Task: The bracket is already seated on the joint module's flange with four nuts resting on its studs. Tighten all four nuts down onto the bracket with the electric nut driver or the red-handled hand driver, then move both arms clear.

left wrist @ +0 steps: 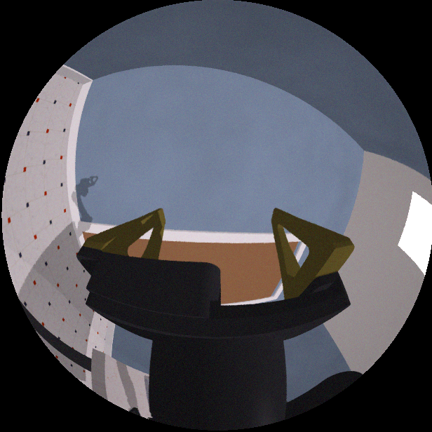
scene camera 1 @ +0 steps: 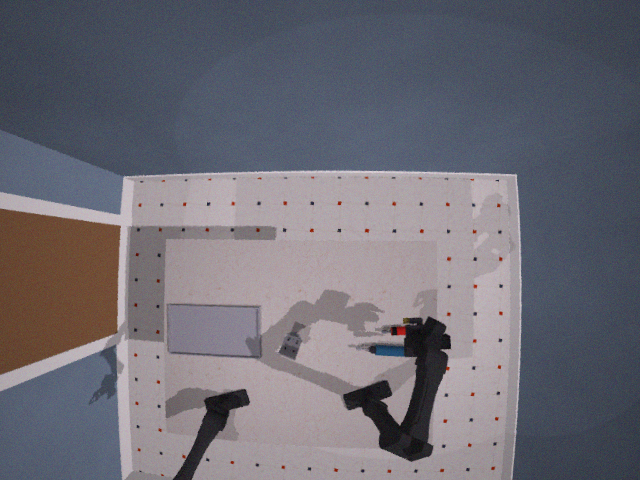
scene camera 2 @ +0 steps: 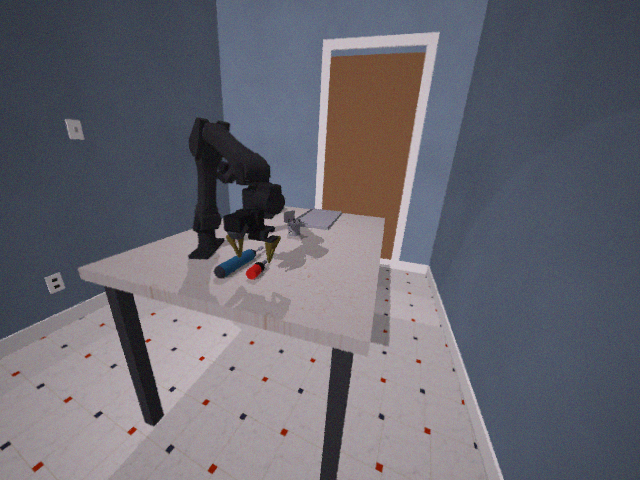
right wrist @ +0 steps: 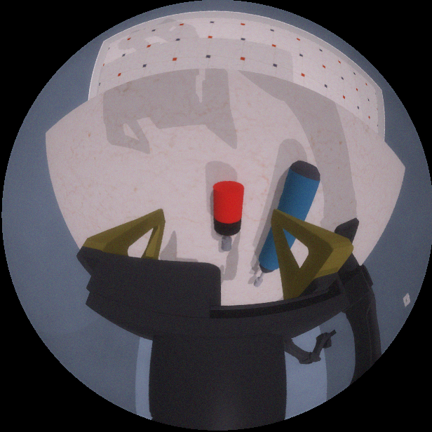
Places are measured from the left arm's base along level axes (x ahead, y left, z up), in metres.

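Pixels of known places: right gripper, fingertip midpoint: (scene camera 1: pixel 407 331) (scene camera 2: pixel 254 259); left arm's base, link origin: (scene camera 1: pixel 227 401) (scene camera 2: pixel 268 214); right arm's base, link origin: (scene camera 1: pixel 367 394) (scene camera 2: pixel 208 248).
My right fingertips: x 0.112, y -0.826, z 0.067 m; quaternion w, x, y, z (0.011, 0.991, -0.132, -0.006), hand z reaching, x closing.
Note:
Ahead of a thing's pixels: the offset from my right fingertips to its top centre. "*": to the spot under its first point.
The grey joint module (scene camera 1: pixel 290 345) (scene camera 2: pixel 294 227) stands mid-table; its bracket and nuts are too small to tell apart. The red-handled hand driver @(0.000 m ahead, 0.046 m left, 0.032 m down) (scene camera 1: pixel 398 330) (scene camera 2: pixel 254 270) (right wrist: pixel 228 201) lies on the table. The blue electric nut driver @(* 0.063 m back, 0.087 m left, 0.028 m down) (scene camera 1: pixel 389 350) (scene camera 2: pixel 235 264) (right wrist: pixel 300 192) lies beside it, partly behind a finger in the right wrist view. My right gripper (scene camera 2: pixel 254 258) (right wrist: pixel 217 214) is open above the drivers, pointing down. The red handle shows between its fingers in the right wrist view, not gripped. My left gripper (left wrist: pixel 218 214) is open and empty, facing the wall and door, away from the table.
A flat grey tray @(0.205 m ahead, 0.787 m left, 0.051 m down) (scene camera 1: pixel 214 305) (scene camera 2: pixel 323 218) lies beyond the joint module in scene camera 2, and left of it in scene camera 1. The left arm (scene camera 1: pixel 200 436) reaches in at the lower left of scene camera 1. The right arm (scene camera 1: pixel 424 384) (scene camera 2: pixel 235 155) bends over the drivers.

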